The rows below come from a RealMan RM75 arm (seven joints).
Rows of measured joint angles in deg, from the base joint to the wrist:
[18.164 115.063 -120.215 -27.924 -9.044 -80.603 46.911]
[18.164 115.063 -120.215 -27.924 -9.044 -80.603 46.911]
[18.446 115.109 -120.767 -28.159 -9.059 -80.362 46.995]
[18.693 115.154 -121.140 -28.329 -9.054 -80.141 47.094]
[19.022 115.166 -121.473 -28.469 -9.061 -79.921 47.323]
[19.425 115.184 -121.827 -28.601 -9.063 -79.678 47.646]
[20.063 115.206 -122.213 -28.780 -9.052 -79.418 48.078]
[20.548 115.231 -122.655 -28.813 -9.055 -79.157 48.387]
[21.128 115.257 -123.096 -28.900 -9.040 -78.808 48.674]
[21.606 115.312 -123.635 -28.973 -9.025 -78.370 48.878]
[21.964 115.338 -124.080 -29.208 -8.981 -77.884 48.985]
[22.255 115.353 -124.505 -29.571 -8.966 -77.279 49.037]
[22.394 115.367 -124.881 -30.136 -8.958 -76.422 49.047]
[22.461 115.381 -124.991 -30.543 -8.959 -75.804 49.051]
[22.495 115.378 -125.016 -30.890 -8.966 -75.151 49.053]
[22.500 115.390 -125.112 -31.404 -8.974 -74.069 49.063]
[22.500 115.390 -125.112 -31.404 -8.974 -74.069 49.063]
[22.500 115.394 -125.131 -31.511 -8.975 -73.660 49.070]
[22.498 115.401 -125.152 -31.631 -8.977 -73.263 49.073]
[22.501 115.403 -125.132 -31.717 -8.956 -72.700 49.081]
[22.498 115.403 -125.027 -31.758 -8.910 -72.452 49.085]
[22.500 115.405 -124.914 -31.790 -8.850 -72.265 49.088]
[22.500 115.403 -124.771 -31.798 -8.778 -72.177 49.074]
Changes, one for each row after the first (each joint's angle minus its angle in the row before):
[0.000 0.000 0.000 0.000 0.000 0.000 0.000]
[0.282 0.046 -0.552 -0.235 -0.015 0.241 0.084]
[0.247 0.045 -0.373 -0.170 0.005 0.221 0.099]
[0.329 0.012 -0.333 -0.140 -0.007 0.220 0.229]
[0.403 0.018 -0.354 -0.132 -0.002 0.243 0.323]
[0.638 0.022 -0.386 -0.179 0.011 0.260 0.432]
[0.485 0.025 -0.442 -0.033 -0.003 0.261 0.309]
[0.580 0.026 -0.441 -0.087 0.015 0.349 0.287]
[0.478 0.055 -0.539 -0.073 0.015 0.438 0.204]
[0.358 0.026 -0.445 -0.235 0.044 0.486 0.107]
[0.291 0.015 -0.425 -0.363 0.015 0.605 0.052]
[0.139 0.014 -0.376 -0.565 0.008 0.857 0.010]
[0.067 0.014 -0.110 -0.407 -0.001 0.618 0.004]
[0.034 -0.003 -0.025 -0.347 -0.007 0.653 0.002]
[0.005 0.012 -0.096 -0.514 -0.008 1.082 0.010]
[0.000 0.000 0.000 0.000 0.000 0.000 0.000]
[0.000 0.004 -0.019 -0.107 -0.001 0.409 0.007]
[-0.002 0.007 -0.021 -0.120 -0.002 0.397 0.003]
[0.003 0.002 0.020 -0.086 0.021 0.563 0.008]
[-0.003 0.000 0.105 -0.041 0.046 0.248 0.004]
[0.002 0.002 0.113 -0.032 0.060 0.187 0.003]
[0.000 -0.002 0.143 -0.008 0.072 0.088 -0.014]

